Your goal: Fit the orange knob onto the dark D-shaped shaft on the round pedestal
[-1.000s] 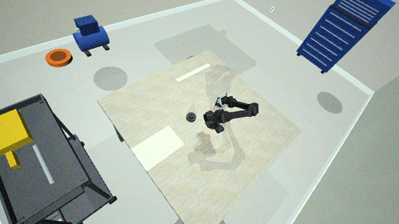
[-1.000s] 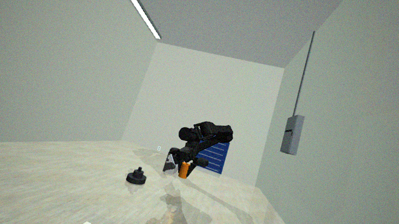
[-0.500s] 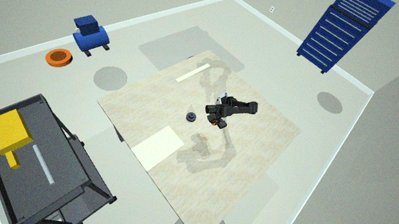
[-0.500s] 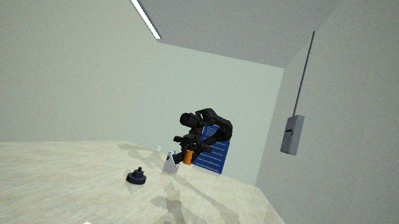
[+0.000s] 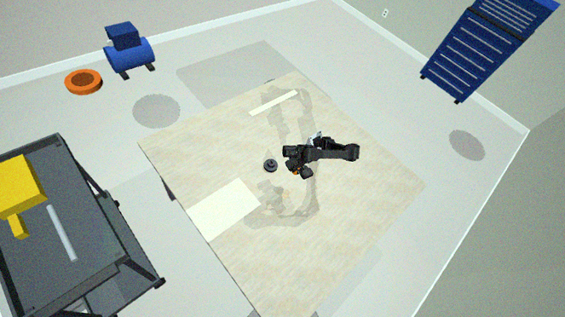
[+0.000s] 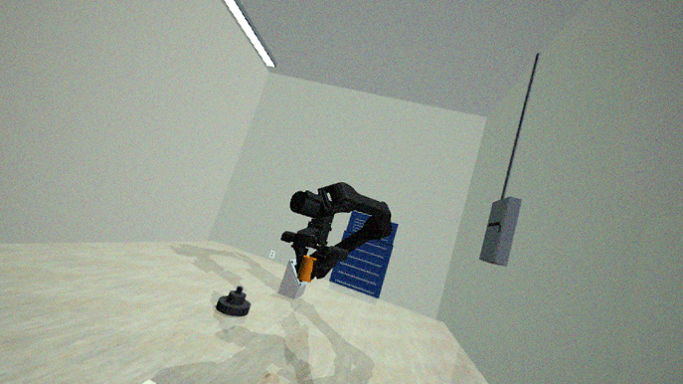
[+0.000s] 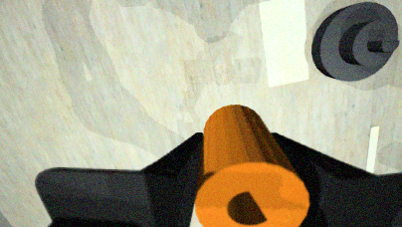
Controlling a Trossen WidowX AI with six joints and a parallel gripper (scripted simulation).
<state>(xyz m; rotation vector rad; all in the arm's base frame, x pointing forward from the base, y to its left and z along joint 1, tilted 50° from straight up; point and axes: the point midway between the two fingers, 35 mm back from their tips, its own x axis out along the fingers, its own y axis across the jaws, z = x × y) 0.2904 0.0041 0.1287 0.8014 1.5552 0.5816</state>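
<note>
My gripper tip is 30 mm short of the pedestal, 150 mm to the left of it and 110 mm above it. The rest, counted from my gripper tip: orange knob 20 mm above.
</note>
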